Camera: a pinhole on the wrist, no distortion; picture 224 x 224 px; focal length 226.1 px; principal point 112.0 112.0 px. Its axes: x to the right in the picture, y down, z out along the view. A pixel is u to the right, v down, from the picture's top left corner.
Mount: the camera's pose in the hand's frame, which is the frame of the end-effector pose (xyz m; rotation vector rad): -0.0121 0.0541 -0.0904 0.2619 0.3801 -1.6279
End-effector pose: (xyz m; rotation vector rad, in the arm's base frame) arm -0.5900 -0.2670 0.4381 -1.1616 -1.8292 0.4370
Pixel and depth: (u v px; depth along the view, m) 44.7 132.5 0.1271
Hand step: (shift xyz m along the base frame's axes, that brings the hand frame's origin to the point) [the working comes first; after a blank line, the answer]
In the camera's frame: -0.0378 0.0115 0.1271

-0.0144 0.0337 -0.0420
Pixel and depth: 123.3 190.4 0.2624
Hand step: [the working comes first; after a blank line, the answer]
In the camera's frame: 0.0131 0.0910 0.2624

-0.1642 0.0667 0.0187
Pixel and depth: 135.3 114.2 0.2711
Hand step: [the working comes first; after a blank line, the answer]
In the camera's frame: 0.0279 0.0026 0.2711

-0.1648 -0.0130 -0.0231
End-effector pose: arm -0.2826 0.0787 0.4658 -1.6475 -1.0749 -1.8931
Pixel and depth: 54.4 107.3 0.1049
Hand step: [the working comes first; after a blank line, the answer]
In the camera's frame: -0.0267 -0.0022 0.1049

0.0391 -0.0116 0.0049
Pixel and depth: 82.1 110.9 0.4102
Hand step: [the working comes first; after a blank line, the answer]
In the camera's frame: -0.0542 -0.0020 0.4102

0.1519 0.2734 -0.0015
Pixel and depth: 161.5 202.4 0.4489
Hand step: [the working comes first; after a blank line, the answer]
In the camera's frame: 0.0983 0.1795 0.4489

-0.0329 0.3760 0.1127
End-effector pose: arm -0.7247 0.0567 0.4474 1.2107 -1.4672 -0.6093
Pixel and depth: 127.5 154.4 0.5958
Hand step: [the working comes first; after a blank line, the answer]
In the camera's frame: 0.0408 0.1117 0.5958

-0.3066 -0.2966 -0.2656
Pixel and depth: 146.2 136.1 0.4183
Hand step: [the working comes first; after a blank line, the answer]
In the camera's frame: 0.0633 0.0446 0.4183

-0.1800 -0.1674 -0.2041
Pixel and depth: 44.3 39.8 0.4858
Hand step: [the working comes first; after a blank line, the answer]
In the camera's frame: -0.1455 -0.1551 0.4858

-0.4106 0.0155 -0.1668
